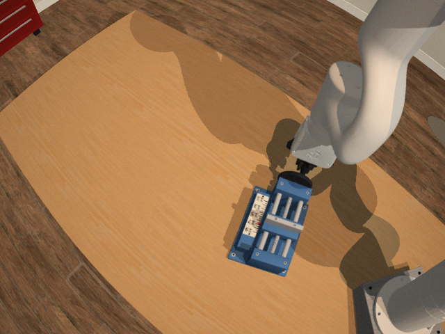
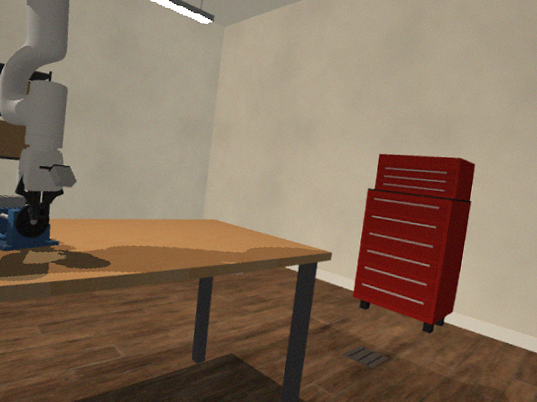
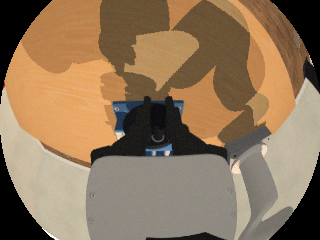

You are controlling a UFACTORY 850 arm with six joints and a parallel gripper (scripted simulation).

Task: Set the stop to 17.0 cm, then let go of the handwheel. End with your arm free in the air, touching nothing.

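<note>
The black handwheel lies 20 mm to the left of my hand, 10 mm below it and 10 mm behind it. The rest, counted from my hand: grey stop bar: 150 mm to the left, 60 mm behind, 20 mm below.
</note>
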